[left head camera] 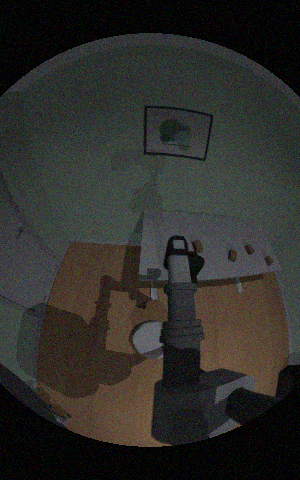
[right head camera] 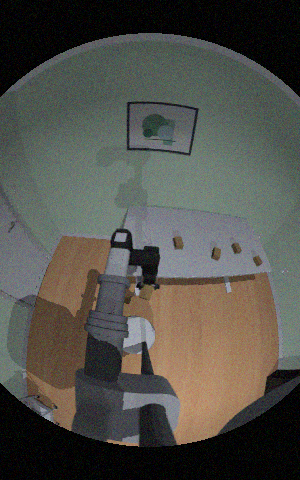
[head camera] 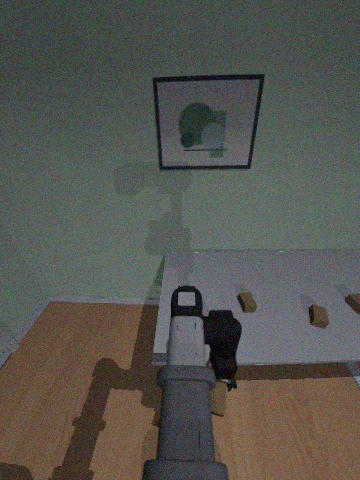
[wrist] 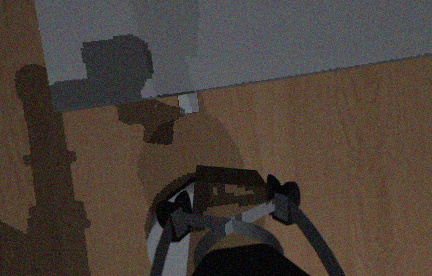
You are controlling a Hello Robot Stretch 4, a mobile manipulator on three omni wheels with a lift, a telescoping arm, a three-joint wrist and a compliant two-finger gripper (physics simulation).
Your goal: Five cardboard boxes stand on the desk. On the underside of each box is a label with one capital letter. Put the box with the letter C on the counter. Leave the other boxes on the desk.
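Frame: origin at the robot's base, x ahead, y left, z up, level; centimetres.
Seen in the pictures: gripper, fingertip midpoint: (right head camera: 147,287) (head camera: 215,387) (wrist: 226,198); robot's base at its link origin: (left head camera: 152,338) (right head camera: 134,333).
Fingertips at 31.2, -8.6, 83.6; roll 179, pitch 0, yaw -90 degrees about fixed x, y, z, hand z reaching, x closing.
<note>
Pixels of each thing's top centre, then the offset from my fingertips to it, as dx, dy, dz. Level surfaces: height alone.
- cardboard box at its top centre: (wrist: 225,236) (head camera: 215,390) (right head camera: 146,288) -2.0, +0.5, +4.0
- desk at its surface level: dz -14.3
- leftmost at its top centre: (head camera: 247,299) (right head camera: 178,240) (left head camera: 198,244) +41.7, -22.5, -9.3
- rightmost at its top centre: (right head camera: 258,259) +26.4, -105.0, -9.3
My gripper (right head camera: 148,286) (wrist: 226,198) points down, in front of the desk's front edge near its left end, shut on a cardboard box (head camera: 218,400) (right head camera: 146,293) (wrist: 227,176). The held box hangs over the floor side, clear of the desk (head camera: 285,347) (right head camera: 200,267) (wrist: 300,40). Its label does not show, and the arm hides part of it in the head view. Several other brown boxes stand on the desk: the leftmost (head camera: 247,302) (right head camera: 178,243), a second (head camera: 318,316) (right head camera: 216,253), a third (head camera: 353,302) (right head camera: 236,248) and the rightmost (right head camera: 257,260). Their labels are hidden. I cannot make out the counter for certain.
A round white seat or disc (left head camera: 146,340) (right head camera: 141,335) (wrist: 172,250) stands low in front of the desk, near and below the gripper. A grey cart (right head camera: 39,407) shows partly at the lower left. A dark piece of furniture (right head camera: 285,375) shows at the lower right.
</note>
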